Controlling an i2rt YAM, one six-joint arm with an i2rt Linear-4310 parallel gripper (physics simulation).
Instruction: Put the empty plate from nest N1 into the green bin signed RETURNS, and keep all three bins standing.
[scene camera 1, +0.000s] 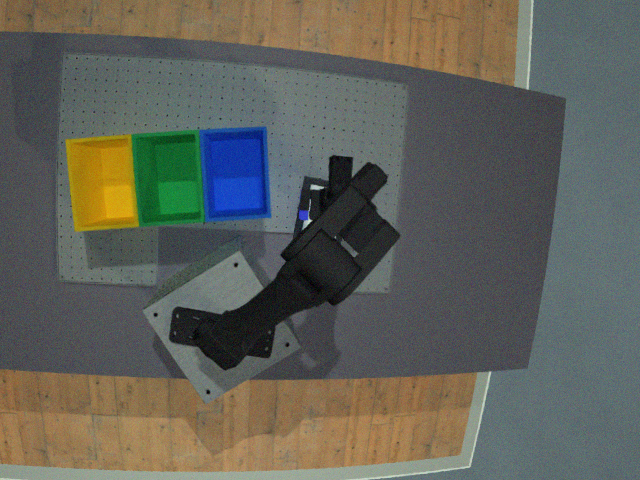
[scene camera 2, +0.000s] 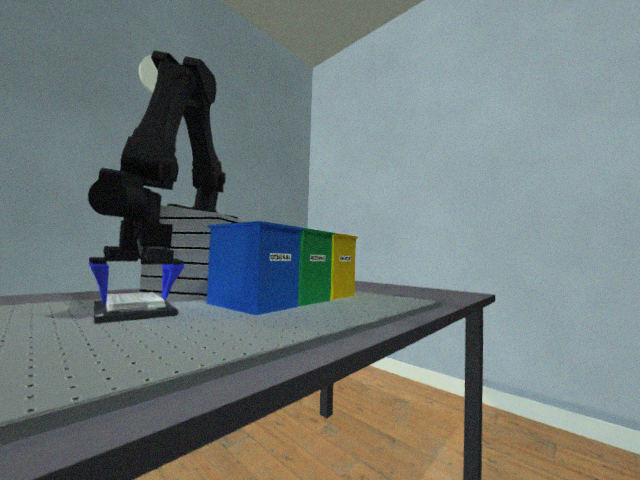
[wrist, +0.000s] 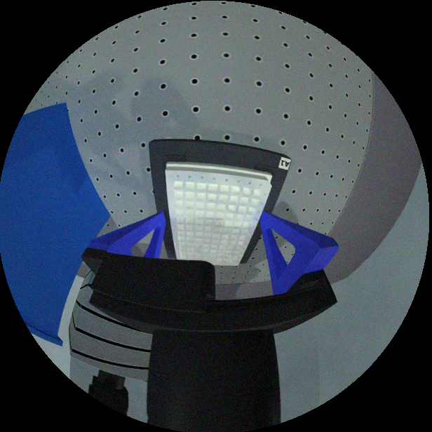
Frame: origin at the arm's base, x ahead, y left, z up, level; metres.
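Where they show: gripper, fingertip midpoint: (scene camera 2: 136, 301); arm's base, link origin: (scene camera 1: 222, 332) (scene camera 2: 203, 214).
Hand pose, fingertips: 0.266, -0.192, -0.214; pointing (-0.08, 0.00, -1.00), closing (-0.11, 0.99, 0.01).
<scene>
Each offset is from my fingertips to the top centre of the thing, as dx, dy, dz. "*": to the spot under its first point. Level surfaces: height alone.
A white plate with a grid of wells @[* +0.043, +0.029, +0.005] (scene camera 1: 316, 187) (scene camera 2: 134, 304) (wrist: 215, 192) lies flat in a black nest @[* +0.056, +0.050, -0.009] (scene camera 1: 308, 180) (scene camera 2: 155, 313) (wrist: 157, 152). A small label on the nest's corner is hard to read. My gripper (scene camera 2: 135, 297) (wrist: 212, 216) is open, with its blue fingertips low on either side of the plate; gaps to its long edges are small, and contact is unclear. The arm hides much of the plate in the overhead view. The green bin @[+0.003, +0.347, +0.159] (scene camera 1: 178, 198) (scene camera 2: 315, 281) stands upright between the blue and yellow bins; its sign is blurred. Its inside shows no plate.
The blue bin @[+0.036, +0.219, +0.159] (scene camera 1: 237, 191) (scene camera 2: 235, 268) (wrist: 45, 200) stands upright between the nest and the green bin. The yellow bin @[-0.029, +0.474, +0.159] (scene camera 1: 118, 201) (scene camera 2: 343, 279) stands upright at the far end. The perforated board @[dz -0.021] (scene camera 1: 336, 113) (wrist: 210, 70) lies under them. The arm's grey base block (scene camera 1: 227, 279) (scene camera 2: 188, 255) stands beside it.
</scene>
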